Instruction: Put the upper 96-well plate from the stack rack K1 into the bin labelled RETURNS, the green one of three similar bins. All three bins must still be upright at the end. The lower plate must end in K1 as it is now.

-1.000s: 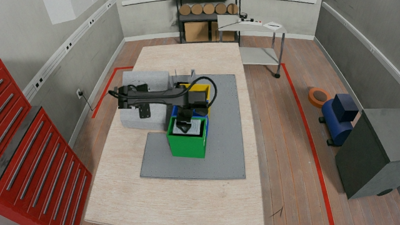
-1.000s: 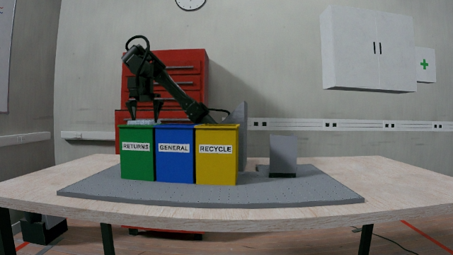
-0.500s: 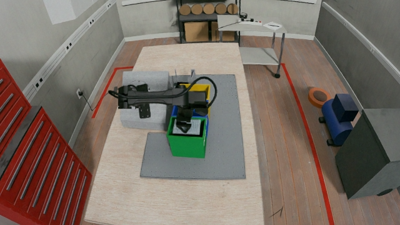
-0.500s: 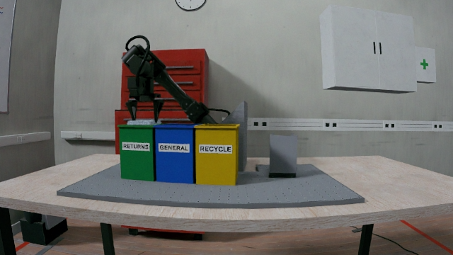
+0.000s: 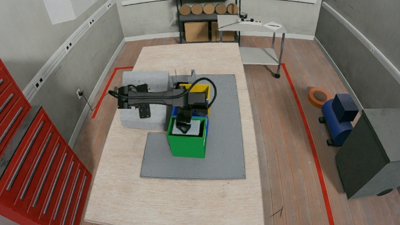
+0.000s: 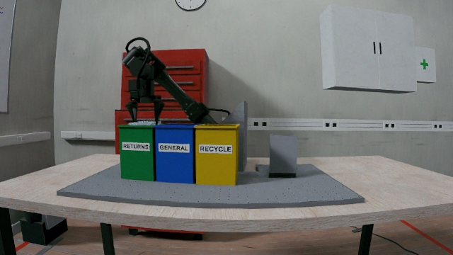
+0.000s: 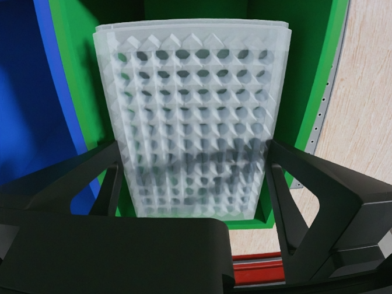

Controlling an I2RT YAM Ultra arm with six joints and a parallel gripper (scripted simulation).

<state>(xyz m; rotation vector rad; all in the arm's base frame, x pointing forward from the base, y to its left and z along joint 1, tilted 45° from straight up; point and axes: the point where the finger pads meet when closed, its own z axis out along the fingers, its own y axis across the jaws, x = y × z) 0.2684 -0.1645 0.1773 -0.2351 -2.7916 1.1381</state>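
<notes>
The green returns bin lies 100 mm below my hand. From my hand the other things lie so: clear 96-well plate 10 mm below; yellow recycle bin 260 mm to the left, 100 mm below, 30 mm ahead; blue general bin 130 mm to the left, 100 mm below, 20 mm ahead.
</notes>
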